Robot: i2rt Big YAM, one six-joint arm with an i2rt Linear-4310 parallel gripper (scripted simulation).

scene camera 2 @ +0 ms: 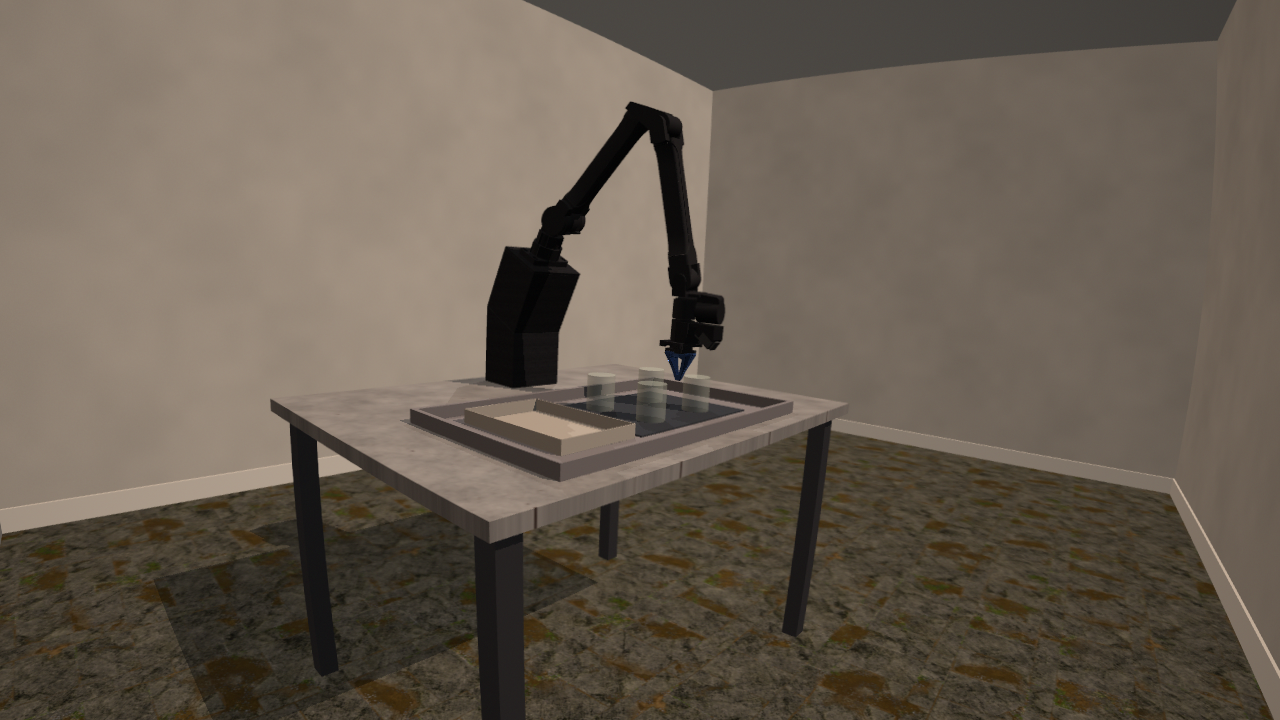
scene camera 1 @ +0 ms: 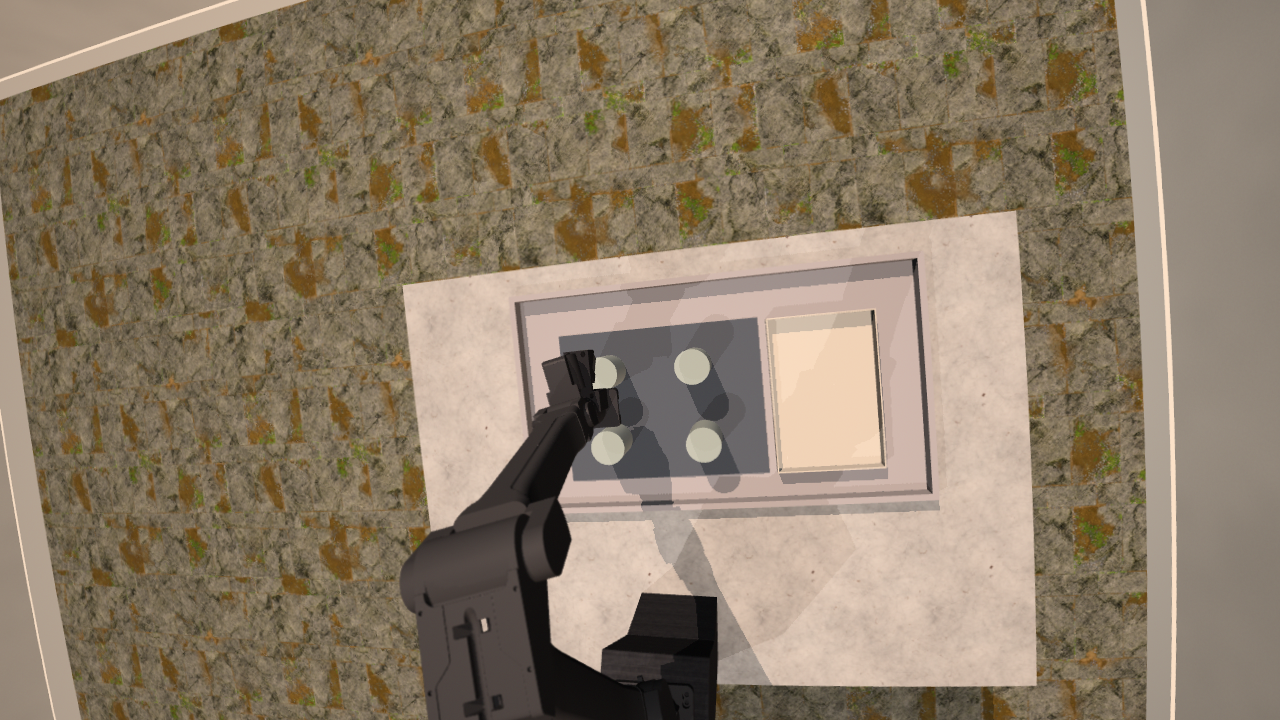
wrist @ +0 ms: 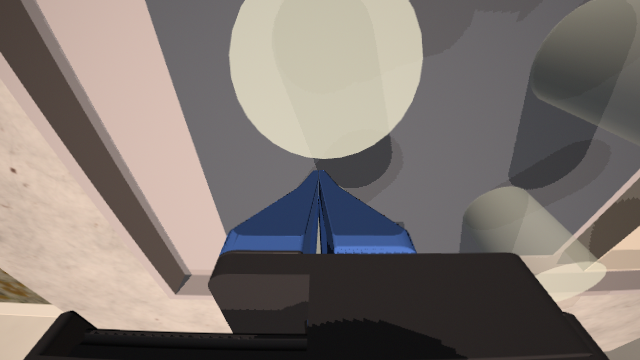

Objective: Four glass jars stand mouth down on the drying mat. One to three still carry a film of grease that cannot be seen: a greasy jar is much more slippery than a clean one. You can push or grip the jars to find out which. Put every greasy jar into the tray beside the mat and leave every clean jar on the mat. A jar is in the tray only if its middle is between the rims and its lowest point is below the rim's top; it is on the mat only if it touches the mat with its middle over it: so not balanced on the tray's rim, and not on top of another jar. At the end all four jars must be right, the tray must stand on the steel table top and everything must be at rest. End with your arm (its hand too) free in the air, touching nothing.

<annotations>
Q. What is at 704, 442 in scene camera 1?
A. A jar.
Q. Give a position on a dark grey mat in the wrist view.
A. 474, 125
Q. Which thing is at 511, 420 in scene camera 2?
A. A cream tray.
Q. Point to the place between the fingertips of my gripper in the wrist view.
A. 318, 179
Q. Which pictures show the jar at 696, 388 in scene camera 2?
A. Scene camera 2, scene camera 1 and the wrist view: all of them.
</annotations>
